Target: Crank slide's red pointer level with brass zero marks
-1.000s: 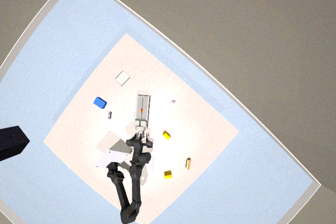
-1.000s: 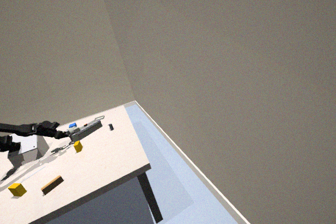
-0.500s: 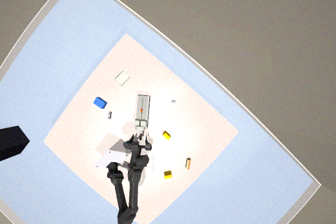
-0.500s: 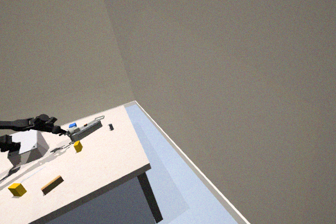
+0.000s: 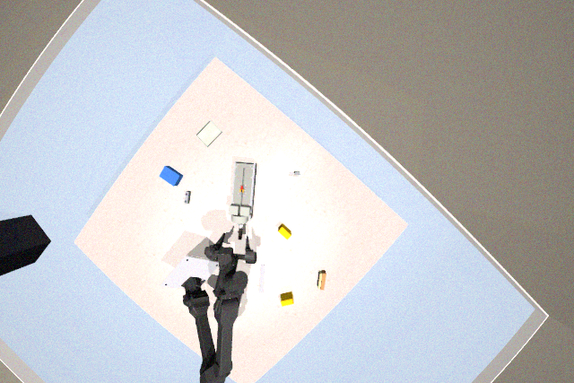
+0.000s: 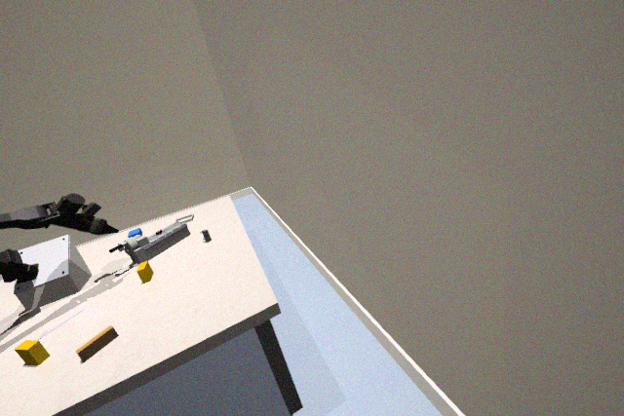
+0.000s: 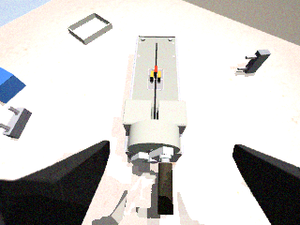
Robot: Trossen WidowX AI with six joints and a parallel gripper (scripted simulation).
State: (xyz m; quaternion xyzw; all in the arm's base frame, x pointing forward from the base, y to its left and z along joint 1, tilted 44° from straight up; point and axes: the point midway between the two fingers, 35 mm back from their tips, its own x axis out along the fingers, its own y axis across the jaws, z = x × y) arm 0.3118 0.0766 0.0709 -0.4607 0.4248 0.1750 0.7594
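My gripper tip is now 1 cm past the crank and 9 cm above it. Round my gripper tip: blue block: 11 cm behind, 41 cm to the left, 17 cm below; then dark brown crank handle: 2 cm behind, 2 cm to the right, 8 cm below; then red pointer: 12 cm ahead, 12 cm to the left, 11 cm below.
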